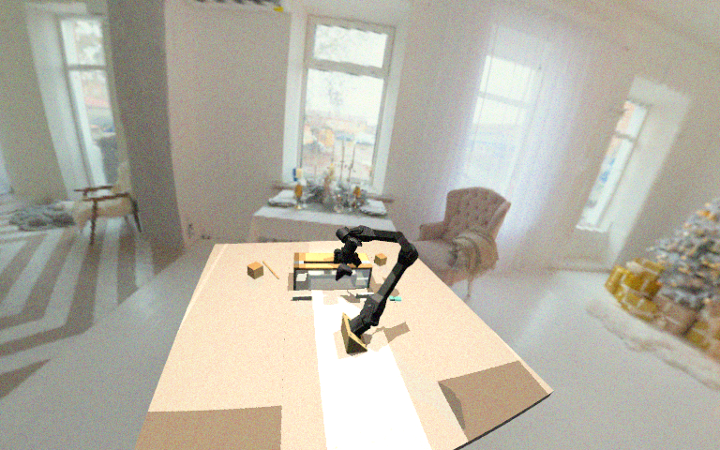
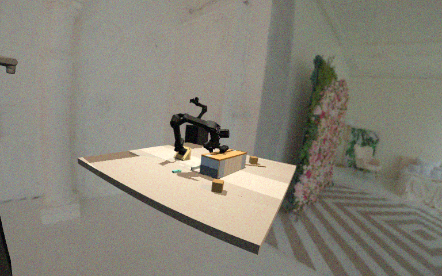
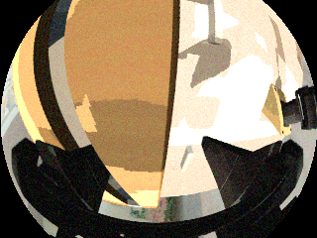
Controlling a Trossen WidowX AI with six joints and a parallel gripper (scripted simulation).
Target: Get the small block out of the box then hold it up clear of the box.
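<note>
Right now the box is 3 cm ahead of my gripper tip, 1 cm to the left of it and 2 cm below it. Also, from my gripper tip: cyan piece: 10 cm behind, 29 cm to the right, 8 cm below; thin stick: 17 cm ahead, 33 cm to the left, 8 cm below.
</note>
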